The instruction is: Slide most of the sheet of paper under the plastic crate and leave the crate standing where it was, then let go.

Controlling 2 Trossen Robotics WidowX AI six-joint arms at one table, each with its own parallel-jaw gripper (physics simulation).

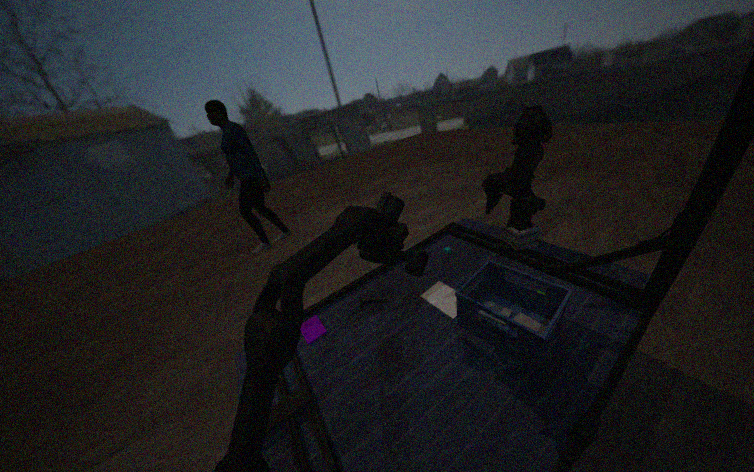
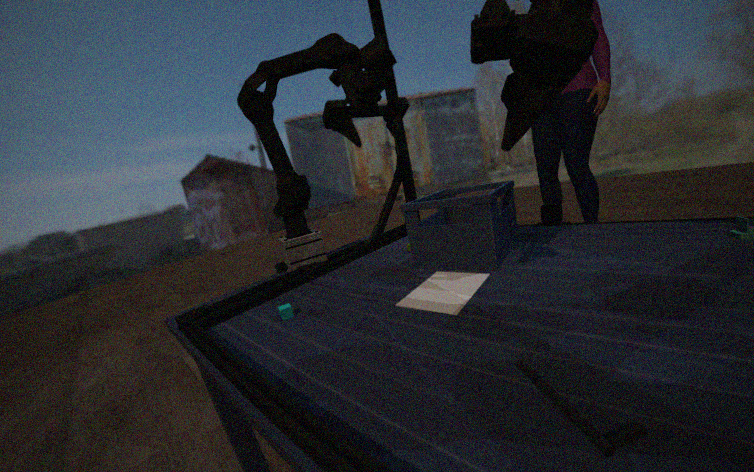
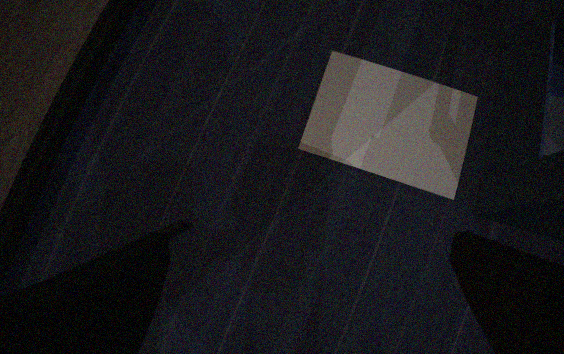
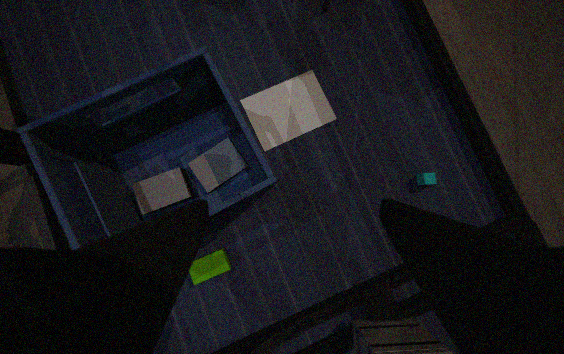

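The pale sheet of paper (image 1: 441, 297) (image 2: 445, 291) (image 3: 386, 126) (image 4: 287, 110) lies flat on the dark table, with one edge right at the foot of the blue plastic crate (image 1: 560, 306) (image 2: 464, 234) (image 4: 245, 116). The crate stands upright, and pale patches show on its floor. My left gripper (image 1: 416, 262) (image 3: 313, 247) is open and empty; it hangs above the table just short of the paper. My right gripper (image 1: 492, 194) (image 2: 342, 122) (image 4: 295, 207) is open and empty, held high above the table's far edge and looking down on the crate and the paper.
A small teal block (image 1: 447, 249) (image 2: 285, 311) (image 4: 426, 179) lies near the table's rim. A green block (image 4: 209, 267) lies beside the crate. A purple block (image 1: 312, 329) sits by the left arm's base. The table has a raised dark rim (image 2: 258, 290).
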